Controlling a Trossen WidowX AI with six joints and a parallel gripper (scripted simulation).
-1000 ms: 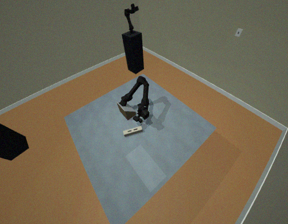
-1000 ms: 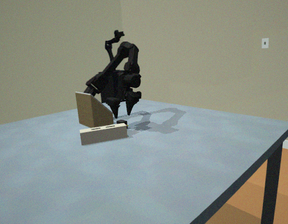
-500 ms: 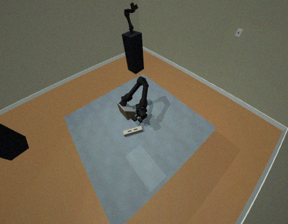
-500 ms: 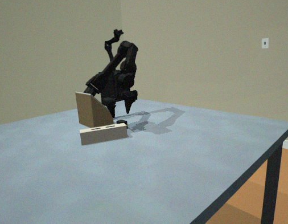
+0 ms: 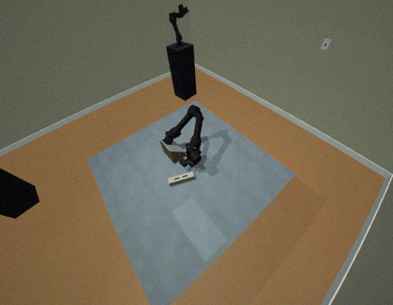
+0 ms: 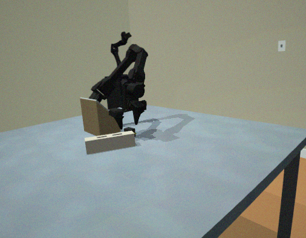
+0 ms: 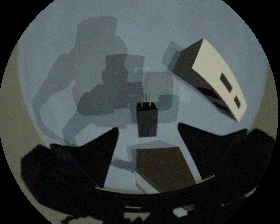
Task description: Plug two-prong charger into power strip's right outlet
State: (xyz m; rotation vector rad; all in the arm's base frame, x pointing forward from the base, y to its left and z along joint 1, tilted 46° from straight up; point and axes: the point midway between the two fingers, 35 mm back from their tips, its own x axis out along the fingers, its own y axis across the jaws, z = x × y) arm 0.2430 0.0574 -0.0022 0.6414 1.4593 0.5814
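My gripper tip is 2 cm short of the two-prong charger and 3 cm above it.
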